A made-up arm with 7 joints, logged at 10 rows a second.
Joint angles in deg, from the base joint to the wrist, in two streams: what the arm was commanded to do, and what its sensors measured. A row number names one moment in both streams.
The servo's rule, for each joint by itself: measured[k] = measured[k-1] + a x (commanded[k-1-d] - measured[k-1]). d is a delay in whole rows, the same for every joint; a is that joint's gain. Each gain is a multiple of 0.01, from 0.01 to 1. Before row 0 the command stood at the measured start. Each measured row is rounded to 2 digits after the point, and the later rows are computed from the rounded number. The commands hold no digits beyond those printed.
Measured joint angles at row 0:
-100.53 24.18 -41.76 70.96 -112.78 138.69 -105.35
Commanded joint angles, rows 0 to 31:
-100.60 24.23 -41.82 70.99 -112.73 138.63 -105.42
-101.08 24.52 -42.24 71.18 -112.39 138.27 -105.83
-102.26 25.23 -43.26 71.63 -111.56 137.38 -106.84
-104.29 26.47 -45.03 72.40 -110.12 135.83 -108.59
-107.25 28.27 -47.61 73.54 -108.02 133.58 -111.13
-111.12 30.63 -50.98 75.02 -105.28 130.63 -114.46
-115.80 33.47 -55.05 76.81 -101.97 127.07 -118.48
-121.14 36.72 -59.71 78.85 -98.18 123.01 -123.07
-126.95 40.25 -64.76 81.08 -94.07 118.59 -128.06
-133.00 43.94 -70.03 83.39 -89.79 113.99 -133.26
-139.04 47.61 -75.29 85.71 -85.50 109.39 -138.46
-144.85 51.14 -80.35 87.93 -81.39 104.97 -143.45
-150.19 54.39 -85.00 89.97 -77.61 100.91 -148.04
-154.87 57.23 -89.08 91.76 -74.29 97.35 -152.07
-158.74 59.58 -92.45 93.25 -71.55 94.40 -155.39
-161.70 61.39 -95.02 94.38 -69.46 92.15 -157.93
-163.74 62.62 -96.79 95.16 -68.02 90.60 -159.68
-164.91 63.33 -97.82 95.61 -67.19 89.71 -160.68
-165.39 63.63 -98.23 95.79 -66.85 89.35 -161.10
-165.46 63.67 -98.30 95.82 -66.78 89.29 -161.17
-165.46 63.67 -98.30 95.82 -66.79 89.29 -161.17
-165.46 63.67 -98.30 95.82 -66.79 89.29 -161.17
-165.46 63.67 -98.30 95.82 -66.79 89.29 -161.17
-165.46 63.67 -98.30 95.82 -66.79 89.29 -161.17
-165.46 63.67 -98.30 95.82 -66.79 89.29 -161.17
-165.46 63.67 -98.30 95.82 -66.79 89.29 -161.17
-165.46 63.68 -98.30 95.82 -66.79 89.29 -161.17
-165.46 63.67 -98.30 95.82 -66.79 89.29 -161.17
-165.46 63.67 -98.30 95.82 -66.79 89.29 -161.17
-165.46 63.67 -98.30 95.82 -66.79 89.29 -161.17
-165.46 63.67 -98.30 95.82 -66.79 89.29 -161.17
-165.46 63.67 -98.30 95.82 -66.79 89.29 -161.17
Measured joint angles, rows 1 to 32:
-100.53 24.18 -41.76 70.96 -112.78 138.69 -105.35
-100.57 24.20 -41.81 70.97 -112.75 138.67 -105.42
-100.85 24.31 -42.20 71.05 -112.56 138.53 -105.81
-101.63 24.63 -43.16 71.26 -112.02 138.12 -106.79
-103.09 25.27 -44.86 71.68 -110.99 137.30 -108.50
-105.38 26.32 -47.36 72.37 -109.39 135.96 -111.00
-108.54 27.83 -50.65 73.35 -107.17 134.04 -114.29
-112.53 29.80 -54.65 74.63 -104.36 131.53 -118.27
-117.27 32.22 -59.25 76.19 -101.02 128.46 -122.83
-122.59 35.03 -64.26 78.00 -97.27 124.91 -127.80
-128.32 38.15 -69.51 79.99 -93.23 120.98 -132.99
-134.22 41.46 -74.77 82.11 -89.06 116.81 -138.19
-140.07 44.85 -79.85 84.26 -84.92 112.55 -143.19
-145.64 48.19 -84.54 86.37 -80.97 108.36 -147.80
-150.72 51.35 -88.67 88.36 -77.36 104.40 -151.86
-155.13 54.23 -92.11 90.17 -74.22 100.80 -155.21
-158.74 56.74 -94.76 91.73 -71.65 97.69 -157.79
-161.49 58.80 -96.61 93.00 -69.69 95.14 -159.59
-163.37 60.39 -97.71 93.97 -68.34 93.19 -160.63
-164.48 61.52 -98.18 94.64 -67.54 91.81 -161.08
-165.02 62.27 -98.29 95.08 -67.13 90.90 -161.17
-165.26 62.76 -98.30 95.35 -66.95 90.32 -161.17
-165.37 63.08 -98.30 95.52 -66.86 89.95 -161.17
-165.42 63.29 -98.30 95.63 -66.82 89.71 -161.17
-165.44 63.42 -98.30 95.70 -66.80 89.56 -161.17
-165.45 63.51 -98.30 95.74 -66.79 89.46 -161.17
-165.46 63.57 -98.30 95.77 -66.79 89.40 -161.17
-165.46 63.61 -98.30 95.79 -66.79 89.36 -161.17
-165.46 63.63 -98.30 95.80 -66.79 89.33 -161.17
-165.46 63.64 -98.30 95.81 -66.79 89.32 -161.17
-165.46 63.65 -98.30 95.81 -66.79 89.31 -161.17
-165.46 63.66 -98.30 95.81 -66.79 89.30 -161.17
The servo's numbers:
d 1
a 0.55 0.35 0.91 0.37 0.54 0.36 0.95

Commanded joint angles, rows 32 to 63:
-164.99 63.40 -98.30 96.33 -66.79 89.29 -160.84
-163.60 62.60 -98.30 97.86 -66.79 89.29 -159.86
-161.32 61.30 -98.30 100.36 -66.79 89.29 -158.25
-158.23 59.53 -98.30 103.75 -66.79 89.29 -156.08
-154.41 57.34 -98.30 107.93 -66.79 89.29 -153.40
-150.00 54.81 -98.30 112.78 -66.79 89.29 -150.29
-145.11 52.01 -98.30 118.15 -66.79 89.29 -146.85
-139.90 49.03 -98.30 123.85 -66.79 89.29 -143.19
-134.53 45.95 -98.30 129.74 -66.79 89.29 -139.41
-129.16 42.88 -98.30 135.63 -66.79 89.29 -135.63
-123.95 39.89 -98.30 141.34 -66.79 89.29 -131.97
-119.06 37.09 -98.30 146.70 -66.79 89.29 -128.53
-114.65 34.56 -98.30 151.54 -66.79 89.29 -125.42
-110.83 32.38 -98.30 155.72 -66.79 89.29 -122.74
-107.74 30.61 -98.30 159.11 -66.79 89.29 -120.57
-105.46 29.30 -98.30 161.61 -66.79 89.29 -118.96
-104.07 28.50 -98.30 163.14 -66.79 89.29 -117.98
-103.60 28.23 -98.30 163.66 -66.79 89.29 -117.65
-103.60 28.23 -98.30 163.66 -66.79 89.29 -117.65
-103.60 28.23 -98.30 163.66 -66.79 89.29 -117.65
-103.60 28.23 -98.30 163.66 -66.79 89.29 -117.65
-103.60 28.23 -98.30 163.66 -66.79 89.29 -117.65
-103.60 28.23 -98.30 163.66 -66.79 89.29 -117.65
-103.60 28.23 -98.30 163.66 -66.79 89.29 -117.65
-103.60 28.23 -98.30 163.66 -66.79 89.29 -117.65
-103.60 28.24 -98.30 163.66 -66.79 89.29 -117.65
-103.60 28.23 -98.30 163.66 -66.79 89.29 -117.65
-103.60 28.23 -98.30 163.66 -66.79 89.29 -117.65
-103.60 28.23 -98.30 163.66 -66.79 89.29 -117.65
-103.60 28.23 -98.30 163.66 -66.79 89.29 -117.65
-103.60 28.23 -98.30 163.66 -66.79 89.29 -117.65
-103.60 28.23 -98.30 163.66 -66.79 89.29 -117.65
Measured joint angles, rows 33 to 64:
-165.46 63.66 -98.30 95.81 -66.79 89.30 -161.17
-165.20 63.57 -98.30 96.00 -66.79 89.30 -160.86
-164.32 63.23 -98.30 96.69 -66.79 89.30 -159.91
-162.67 62.55 -98.30 98.05 -66.79 89.30 -158.33
-160.23 61.49 -98.30 100.16 -66.79 89.30 -156.19
-157.03 60.04 -98.30 103.03 -66.79 89.30 -153.54
-153.16 58.21 -98.30 106.64 -66.79 89.30 -150.45
-148.73 56.04 -98.30 110.90 -66.79 89.30 -147.03
-143.87 53.59 -98.30 115.69 -66.79 89.30 -143.38
-138.73 50.92 -98.30 120.89 -66.79 89.30 -139.61
-133.47 48.11 -98.30 126.34 -66.79 89.30 -135.83
-128.23 45.23 -98.30 131.89 -66.79 89.30 -132.16
-123.19 42.38 -98.30 137.37 -66.79 89.30 -128.71
-118.49 39.64 -98.30 142.61 -66.79 89.30 -125.58
-114.28 37.10 -98.30 147.46 -66.79 89.30 -122.88
-110.68 34.83 -98.30 151.77 -66.79 89.30 -120.69
-107.81 32.89 -98.30 155.41 -66.79 89.30 -119.05
-105.75 31.35 -98.30 158.27 -66.79 89.30 -118.03
-104.57 30.26 -98.30 160.26 -66.79 89.30 -117.67
-104.04 29.55 -98.30 161.52 -66.79 89.30 -117.65
-103.80 29.09 -98.30 162.31 -66.79 89.30 -117.65
-103.69 28.79 -98.30 162.81 -66.79 89.30 -117.65
-103.64 28.59 -98.30 163.12 -66.79 89.30 -117.65
-103.62 28.46 -98.30 163.32 -66.79 89.30 -117.65
-103.61 28.38 -98.30 163.45 -66.79 89.30 -117.65
-103.60 28.33 -98.30 163.53 -66.79 89.30 -117.65
-103.60 28.30 -98.30 163.58 -66.79 89.30 -117.65
-103.60 28.28 -98.30 163.61 -66.79 89.30 -117.65
-103.60 28.26 -98.30 163.63 -66.79 89.30 -117.65
-103.60 28.25 -98.30 163.64 -66.79 89.30 -117.65
-103.60 28.24 -98.30 163.65 -66.79 89.30 -117.65
-103.60 28.24 -98.30 163.65 -66.79 89.30 -117.65

